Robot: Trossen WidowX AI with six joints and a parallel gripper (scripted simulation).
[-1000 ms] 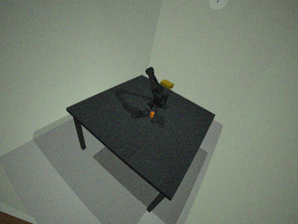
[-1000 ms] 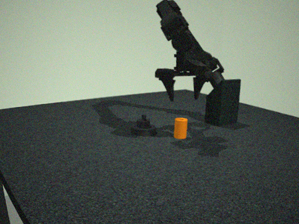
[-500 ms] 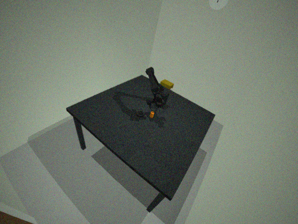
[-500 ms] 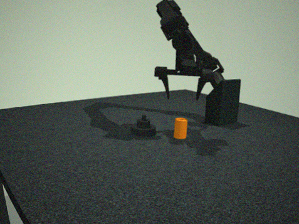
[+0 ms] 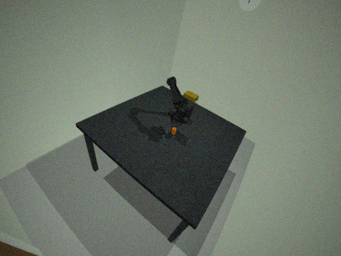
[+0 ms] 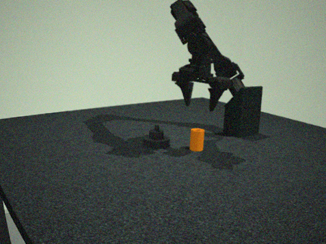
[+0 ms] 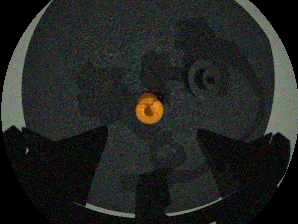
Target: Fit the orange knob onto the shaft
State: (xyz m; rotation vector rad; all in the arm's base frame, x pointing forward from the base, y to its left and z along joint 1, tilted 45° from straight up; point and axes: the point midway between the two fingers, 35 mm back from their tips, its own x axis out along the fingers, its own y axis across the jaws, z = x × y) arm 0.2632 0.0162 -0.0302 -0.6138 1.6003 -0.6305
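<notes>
Right now the orange knob is 9 cm below my gripper tip. From my gripper tip the other things lie so: round dark pedestal (11 cm to the right, 9 cm below, 7 cm ahead).
</notes>
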